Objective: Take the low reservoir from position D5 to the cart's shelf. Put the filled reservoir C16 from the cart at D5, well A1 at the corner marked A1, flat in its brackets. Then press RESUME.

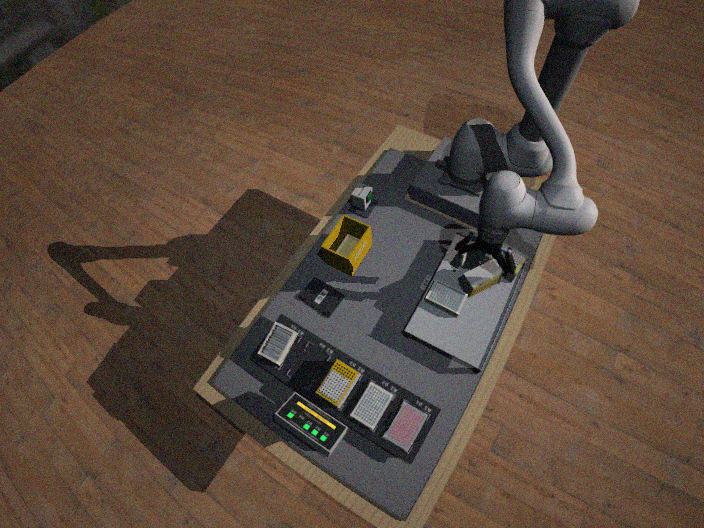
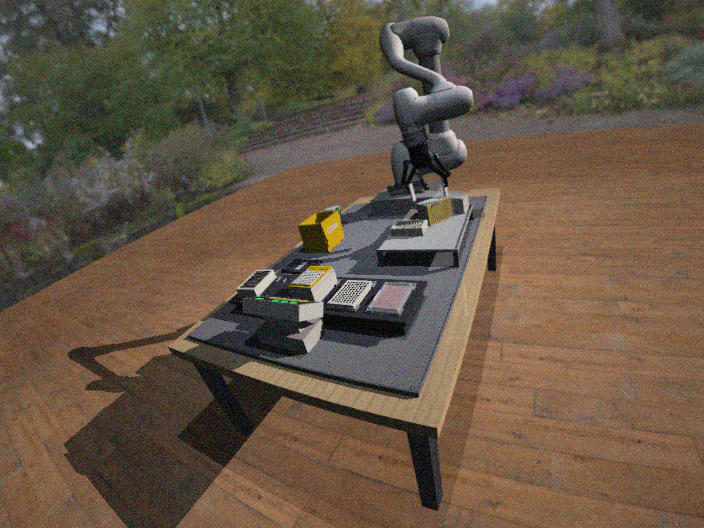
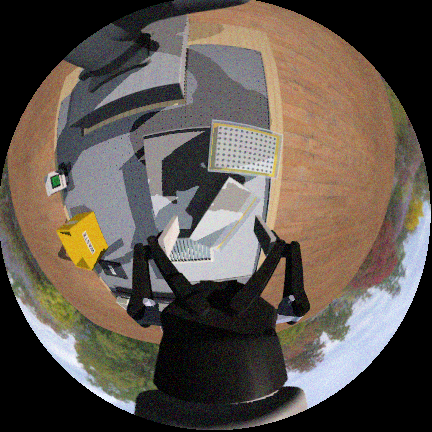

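Pixels of known places: gripper, fingertip midpoint: (image 1: pixel 480 271) (image 2: pixel 429 198) (image 3: pixel 216 223); arm's base, origin of the base link: (image 1: pixel 464 175) (image 3: pixel 120 56).
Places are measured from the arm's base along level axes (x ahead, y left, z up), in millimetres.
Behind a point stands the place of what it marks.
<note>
The low reservoir (image 1: pixel 277 343) {x 959, y -334, z 3 mm} (image 2: pixel 255 282) {x 974, y -325, z 3 mm}, white with ridges, sits in the end position of the dark deck, which I take as D5. A similar ridged reservoir (image 1: pixel 446 297) {x 567, y 115, z 12 mm} (image 2: pixel 409 227) {x 582, y 121, z 6 mm} (image 3: pixel 191 250) {x 562, y 124, z 12 mm}, apparently C16, lies flat on the grey cart (image 1: pixel 454 335) {x 671, y 189, z -19 mm} (image 2: pixel 423 244) {x 686, y 190, z -19 mm} (image 3: pixel 225 270) {x 694, y 206, z -19 mm}. Its liquid level and A1 corner are not readable. My gripper (image 1: pixel 483 267) {x 459, y 189, z 76 mm} (image 2: pixel 429 194) {x 459, y 189, z 76 mm} (image 3: pixel 216 223) {x 459, y 189, z 76 mm} is open and empty, above the cart, beyond this reservoir and near a slanted box. The control panel (image 1: pixel 309 423) {x 1131, y -99, z 45 mm} (image 2: pixel 281 309) {x 1177, y -60, z 50 mm} shows green lights; the RESUME label is not legible.
The slanted white-and-yellow box (image 1: pixel 482 275) {x 466, y 200, z 67 mm} (image 2: pixel 437 211) (image 3: pixel 222 212) {x 445, y 202, z 67 mm} and a dotted rack (image 3: pixel 245 150) {x 348, y 252, z 51 mm} stand on the cart. A yellow waste bin (image 1: pixel 346 245) (image 2: pixel 322 231) {x 594, y -245, z 21 mm} (image 3: pixel 84 241) {x 502, y -239, z 17 mm} stands across the table. A yellow-topped rack (image 1: pixel 337 383) {x 986, y -82, z 37 mm}, a white plate (image 1: pixel 372 404) {x 992, y 38, z -15 mm} and a pink plate (image 1: pixel 406 426) {x 1007, y 162, z -15 mm} occupy the deck.
</note>
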